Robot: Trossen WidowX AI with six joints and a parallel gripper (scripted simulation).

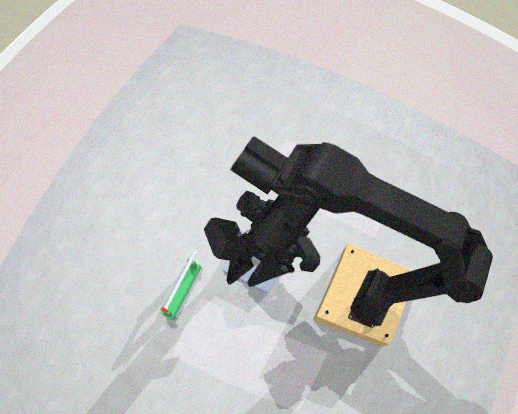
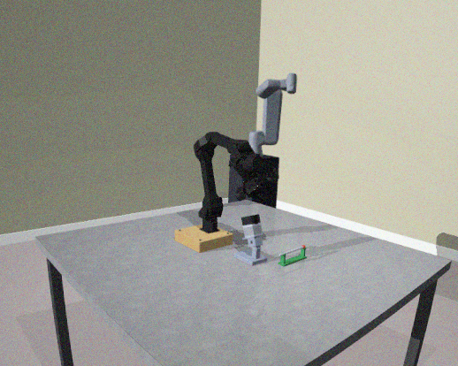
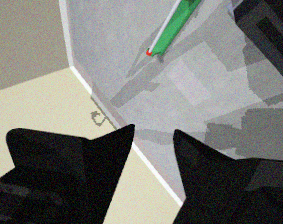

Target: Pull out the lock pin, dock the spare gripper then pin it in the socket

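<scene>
Now: gripper tip 200 mm above the narrow green cradle, 130 mm short of it and 20 mm to the right of it. From my gripper tip the other things lie so: spare gripper (100 mm to the right, 100 mm below, 20 mm ahead); mount (180 mm below, 100 mm to the right, 20 mm ahead).
</scene>
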